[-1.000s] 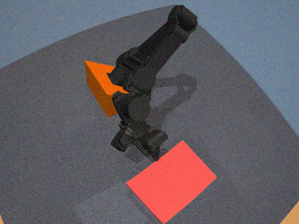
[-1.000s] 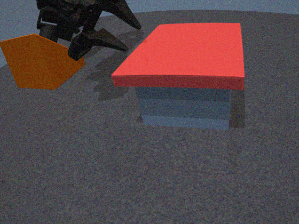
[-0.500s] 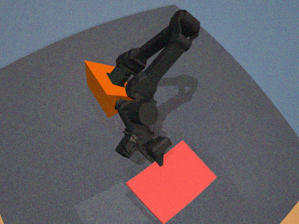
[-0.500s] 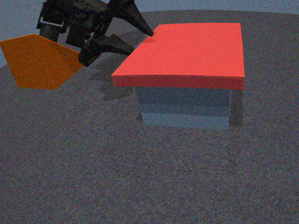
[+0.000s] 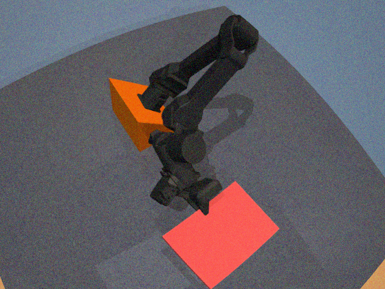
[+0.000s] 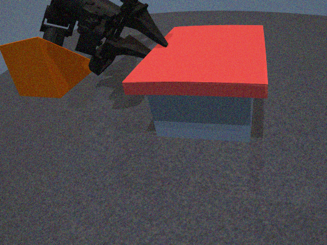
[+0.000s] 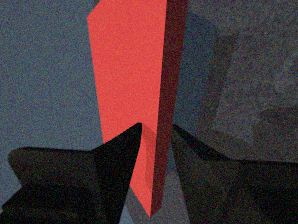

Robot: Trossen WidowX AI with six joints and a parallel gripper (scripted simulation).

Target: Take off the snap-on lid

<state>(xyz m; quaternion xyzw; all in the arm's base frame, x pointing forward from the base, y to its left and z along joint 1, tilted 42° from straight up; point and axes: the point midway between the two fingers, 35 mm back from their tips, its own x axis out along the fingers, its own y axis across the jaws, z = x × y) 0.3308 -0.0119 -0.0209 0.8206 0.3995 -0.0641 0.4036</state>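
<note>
My gripper tip is now 7 cm short of the red lid and 2 cm to the right of it. Also, from my gripper tip: pale blue storage box (7 cm ahead, 1 cm to the left, 4 cm below).
</note>
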